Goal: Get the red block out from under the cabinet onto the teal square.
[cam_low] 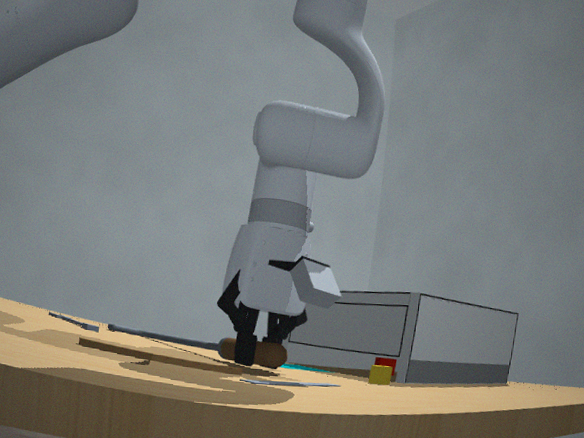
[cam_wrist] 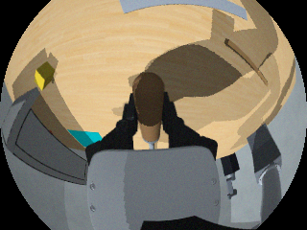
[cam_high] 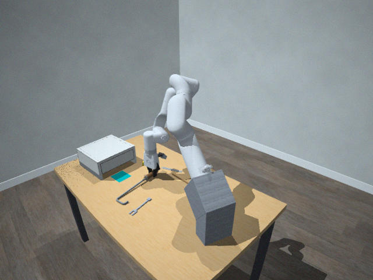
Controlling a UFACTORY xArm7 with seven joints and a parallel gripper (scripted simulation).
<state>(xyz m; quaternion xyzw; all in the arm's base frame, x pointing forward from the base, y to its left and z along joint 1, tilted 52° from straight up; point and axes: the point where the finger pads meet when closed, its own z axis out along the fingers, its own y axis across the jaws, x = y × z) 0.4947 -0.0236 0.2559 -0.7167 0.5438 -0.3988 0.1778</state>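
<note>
Now: the yellow block 16 cm ahead of my hand, 5 cm to the right of it and 1 cm below it. Also, from my hand: thin stick 16 cm behind, 10 cm to the right, 2 cm below; then flat grey strip 14 cm to the right, 3 cm behind, 2 cm below; then long hook tool 14 cm to the left, 6 cm behind, 1 cm below.
</note>
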